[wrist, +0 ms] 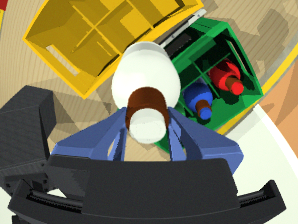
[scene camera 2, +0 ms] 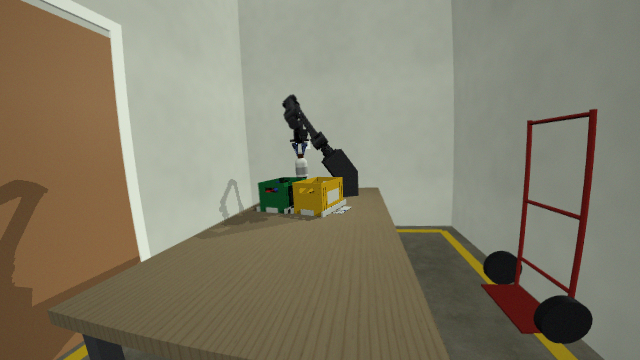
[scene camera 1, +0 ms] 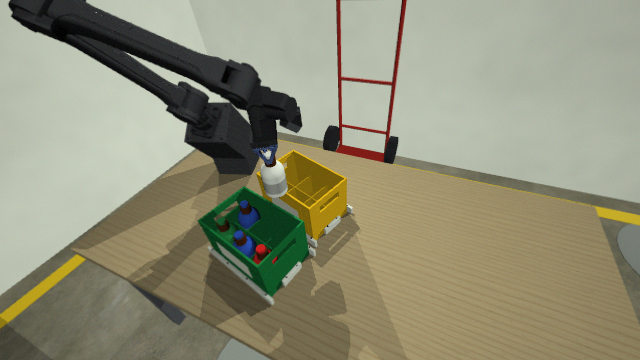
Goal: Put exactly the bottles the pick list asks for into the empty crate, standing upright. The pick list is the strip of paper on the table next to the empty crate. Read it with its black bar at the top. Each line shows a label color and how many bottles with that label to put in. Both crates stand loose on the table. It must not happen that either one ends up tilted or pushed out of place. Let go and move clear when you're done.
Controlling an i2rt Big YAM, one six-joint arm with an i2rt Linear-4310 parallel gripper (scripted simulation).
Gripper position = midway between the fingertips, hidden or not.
Note:
In view: the gripper (scene camera 1: 269, 160), a yellow crate (scene camera 1: 317, 195), a blue bottle (wrist: 197, 96) and a green crate (scene camera 1: 281, 230).
The yellow crate also shows in scene camera 2 (scene camera 2: 321, 196). The green crate is seen too in the wrist view (wrist: 201, 33) and in scene camera 2 (scene camera 2: 282, 199). The gripper shows as well in the wrist view (wrist: 147, 113).

